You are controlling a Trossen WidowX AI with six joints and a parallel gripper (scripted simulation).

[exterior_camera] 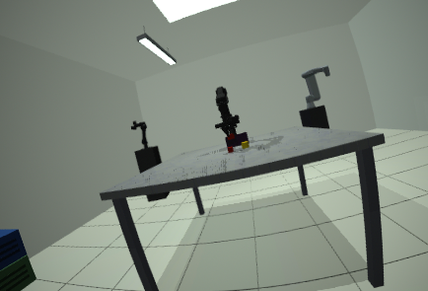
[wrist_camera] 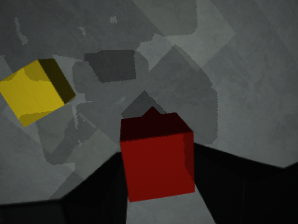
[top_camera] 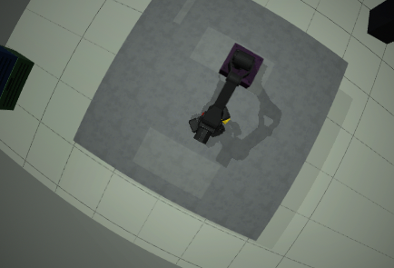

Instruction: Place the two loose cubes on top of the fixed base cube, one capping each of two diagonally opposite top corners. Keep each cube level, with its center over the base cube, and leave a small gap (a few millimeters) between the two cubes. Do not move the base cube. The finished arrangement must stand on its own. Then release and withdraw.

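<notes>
The yellow cube lies 3 cm behind my gripper tip, 9 cm to the left of it and 8 cm below it.
</notes>
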